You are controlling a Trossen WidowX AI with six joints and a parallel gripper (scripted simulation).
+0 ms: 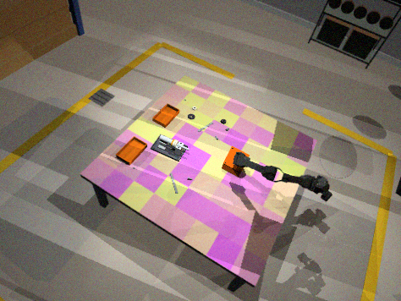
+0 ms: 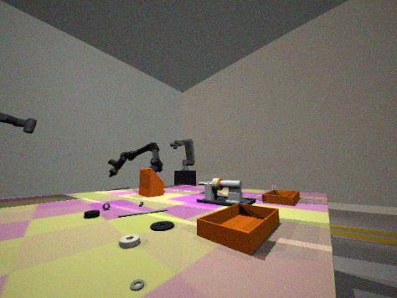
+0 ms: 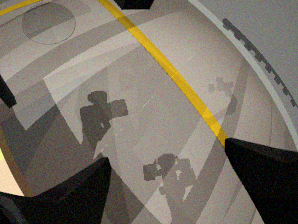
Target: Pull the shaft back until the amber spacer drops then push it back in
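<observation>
My gripper tip is now 990 mm short of the grey shaft, 310 mm to the right of it and 50 mm above it. The rest, counted from my gripper tip: black disc (1130 mm ahead, 40 mm to the right, 120 mm below); then amber spacer (1020 mm ahead, 310 mm to the left, 50 mm below).
</observation>
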